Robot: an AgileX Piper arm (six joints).
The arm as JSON. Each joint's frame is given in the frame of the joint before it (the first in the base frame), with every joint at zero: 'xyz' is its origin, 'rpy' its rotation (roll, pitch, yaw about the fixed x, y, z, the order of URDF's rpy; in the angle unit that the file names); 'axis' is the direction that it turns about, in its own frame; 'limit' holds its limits. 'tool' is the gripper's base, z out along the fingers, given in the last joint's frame.
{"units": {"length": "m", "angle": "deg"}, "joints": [
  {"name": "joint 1", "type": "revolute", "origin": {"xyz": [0.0, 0.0, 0.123], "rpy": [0.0, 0.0, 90.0]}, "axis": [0.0, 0.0, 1.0], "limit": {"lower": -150.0, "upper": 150.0}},
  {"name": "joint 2", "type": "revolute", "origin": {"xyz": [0.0, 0.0, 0.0], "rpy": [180.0, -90.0, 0.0]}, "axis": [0.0, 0.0, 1.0], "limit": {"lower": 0.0, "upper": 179.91}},
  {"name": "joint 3", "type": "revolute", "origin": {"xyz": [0.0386, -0.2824, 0.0], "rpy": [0.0, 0.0, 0.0]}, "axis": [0.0, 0.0, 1.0], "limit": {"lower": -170.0, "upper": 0.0}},
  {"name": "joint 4", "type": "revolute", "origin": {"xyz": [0.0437, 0.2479, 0.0], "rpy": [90.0, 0.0, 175.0]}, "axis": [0.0, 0.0, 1.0], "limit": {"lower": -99.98, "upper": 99.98}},
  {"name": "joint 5", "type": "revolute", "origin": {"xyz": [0.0, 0.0, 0.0], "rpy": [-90.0, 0.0, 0.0]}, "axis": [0.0, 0.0, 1.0], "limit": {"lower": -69.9, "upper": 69.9}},
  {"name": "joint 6", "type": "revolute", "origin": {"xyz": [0.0, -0.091, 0.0], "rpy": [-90.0, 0.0, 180.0]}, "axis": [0.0, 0.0, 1.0], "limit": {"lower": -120.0, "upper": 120.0}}
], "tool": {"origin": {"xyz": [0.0, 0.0, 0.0], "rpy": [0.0, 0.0, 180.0]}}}
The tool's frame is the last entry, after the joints.
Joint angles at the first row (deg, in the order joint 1, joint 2, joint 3, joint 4, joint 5, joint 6):
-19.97, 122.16, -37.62, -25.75, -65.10, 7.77
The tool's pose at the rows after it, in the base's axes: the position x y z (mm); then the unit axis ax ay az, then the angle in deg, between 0 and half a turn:
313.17, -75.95, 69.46, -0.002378, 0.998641, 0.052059, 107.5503
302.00, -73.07, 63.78, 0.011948, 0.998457, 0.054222, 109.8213
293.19, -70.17, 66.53, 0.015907, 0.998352, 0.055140, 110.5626
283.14, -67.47, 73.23, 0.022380, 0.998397, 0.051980, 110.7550
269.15, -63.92, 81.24, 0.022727, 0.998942, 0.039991, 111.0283
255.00, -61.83, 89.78, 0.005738, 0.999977, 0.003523, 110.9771
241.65, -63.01, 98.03, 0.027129, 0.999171, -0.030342, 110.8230
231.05, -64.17, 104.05, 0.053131, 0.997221, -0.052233, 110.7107
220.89, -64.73, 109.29, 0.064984, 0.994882, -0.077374, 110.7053
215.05, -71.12, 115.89, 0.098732, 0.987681, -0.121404, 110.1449
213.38, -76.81, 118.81, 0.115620, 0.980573, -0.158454, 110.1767
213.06, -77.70, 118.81, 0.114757, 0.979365, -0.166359, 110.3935
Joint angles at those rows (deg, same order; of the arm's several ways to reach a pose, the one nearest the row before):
-19.97, 122.16, -35.49, -25.52, -65.10, 7.68
-19.97, 122.16, -32.99, -24.67, -65.10, 7.68
-19.97, 120.74, -30.76, -24.46, -65.10, 7.68
-19.97, 118.34, -28.10, -23.78, -65.10, 7.64
-19.97, 115.20, -24.53, -22.69, -65.10, 6.42
-19.97, 111.81, -20.99, -20.55, -65.10, 2.19
-19.97, 108.45, -17.78, -16.40, -65.10, 0.34
-19.97, 105.84, -15.37, -13.02, -65.10, -0.18
-19.97, 103.38, -13.14, -10.19, -65.10, -1.75
-19.97, 101.19, -12.17, -4.59, -65.10, -3.65
-19.97, 100.49, -12.17, -0.48, -65.20, -6.01
-19.97, 100.50, -12.17, 0.18, -65.20, -6.80

